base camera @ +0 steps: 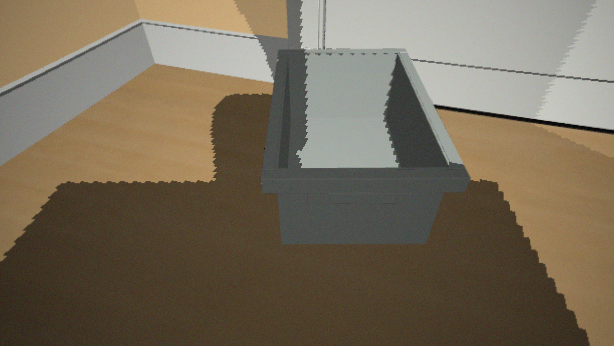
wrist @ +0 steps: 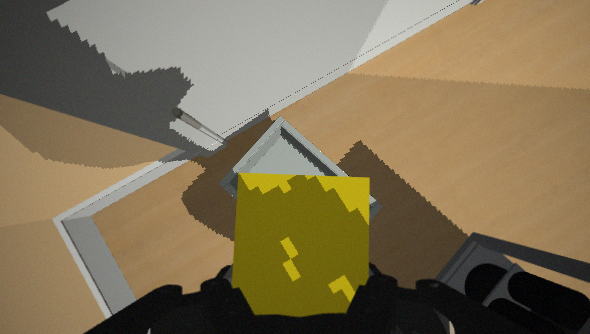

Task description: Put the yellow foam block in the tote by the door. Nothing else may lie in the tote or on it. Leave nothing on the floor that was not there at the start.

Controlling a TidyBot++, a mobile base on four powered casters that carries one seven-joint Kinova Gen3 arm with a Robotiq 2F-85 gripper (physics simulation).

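The yellow foam block fills the lower middle of the wrist view. My gripper is shut on it, one black finger at each side. The grey tote stands upright on the floor close in front of the base, near the door. In the base camera view its visible inside shows no object. In the wrist view the block is in front of the tote and hides much of its near part; the block appears above it, but the height between them cannot be told. The gripper does not show in the base camera view.
The white door rises behind the tote. A skirting board runs along the walls at the left and meets at a corner. Part of the mobile base shows at the lower right. A large shadow lies across the wooden floor.
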